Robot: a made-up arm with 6 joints.
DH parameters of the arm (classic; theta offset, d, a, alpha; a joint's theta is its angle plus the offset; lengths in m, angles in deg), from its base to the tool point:
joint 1: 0 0.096 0 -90
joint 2: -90 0 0.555 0
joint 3: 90 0.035 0 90
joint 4: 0 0.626 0 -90
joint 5: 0 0 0 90
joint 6: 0 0.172 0 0
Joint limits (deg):
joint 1: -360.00..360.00
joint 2: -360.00..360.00
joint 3: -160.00..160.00
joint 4: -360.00..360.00
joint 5: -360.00..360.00
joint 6: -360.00..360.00
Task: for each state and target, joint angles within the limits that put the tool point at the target. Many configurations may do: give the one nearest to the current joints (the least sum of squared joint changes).
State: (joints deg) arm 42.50 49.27 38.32 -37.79 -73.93 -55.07
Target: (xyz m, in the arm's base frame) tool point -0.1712 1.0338 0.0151
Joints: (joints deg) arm 90.34 60.84 71.53 -49.48 -84.25 -55.07
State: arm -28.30 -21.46 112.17 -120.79 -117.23 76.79
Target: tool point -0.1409 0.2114 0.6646
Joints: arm -19.38 -72.79 105.00 -117.47 -129.55 76.79
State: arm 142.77 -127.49 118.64 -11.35 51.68 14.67
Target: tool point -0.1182 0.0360 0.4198
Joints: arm 148.38 -92.18 145.83 -1.73 45.11 14.67
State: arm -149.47 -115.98 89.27 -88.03 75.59 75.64
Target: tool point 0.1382 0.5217 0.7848
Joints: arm -118.55 -89.11 91.17 -87.86 71.42 75.64
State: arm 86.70 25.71 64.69 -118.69 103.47 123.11
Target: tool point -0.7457 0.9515 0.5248
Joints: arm 131.05 58.69 26.74 -129.91 47.61 123.11
